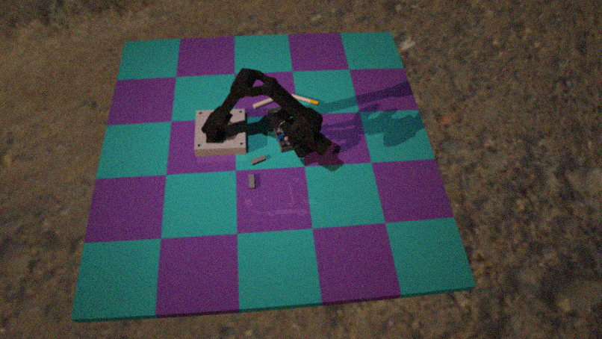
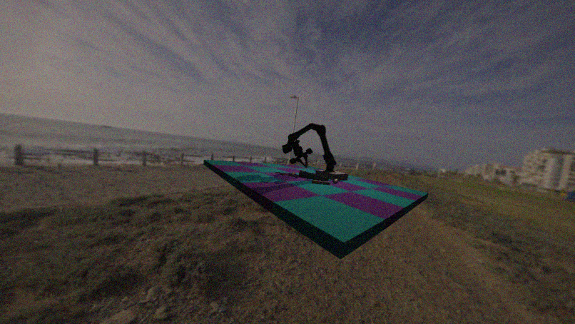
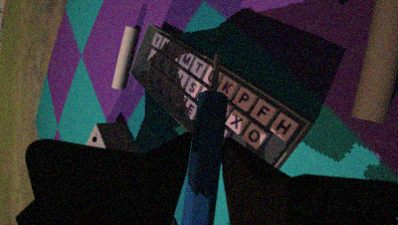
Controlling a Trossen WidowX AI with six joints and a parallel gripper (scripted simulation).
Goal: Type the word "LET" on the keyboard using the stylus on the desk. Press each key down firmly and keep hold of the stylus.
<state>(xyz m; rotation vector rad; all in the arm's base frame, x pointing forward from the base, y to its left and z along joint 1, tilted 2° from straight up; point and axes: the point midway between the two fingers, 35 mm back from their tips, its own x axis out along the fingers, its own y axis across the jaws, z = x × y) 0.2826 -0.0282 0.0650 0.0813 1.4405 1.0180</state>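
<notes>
Now: the blue stylus 10 mm to the left of my gripper tip and 10 mm ahead of it.
</notes>
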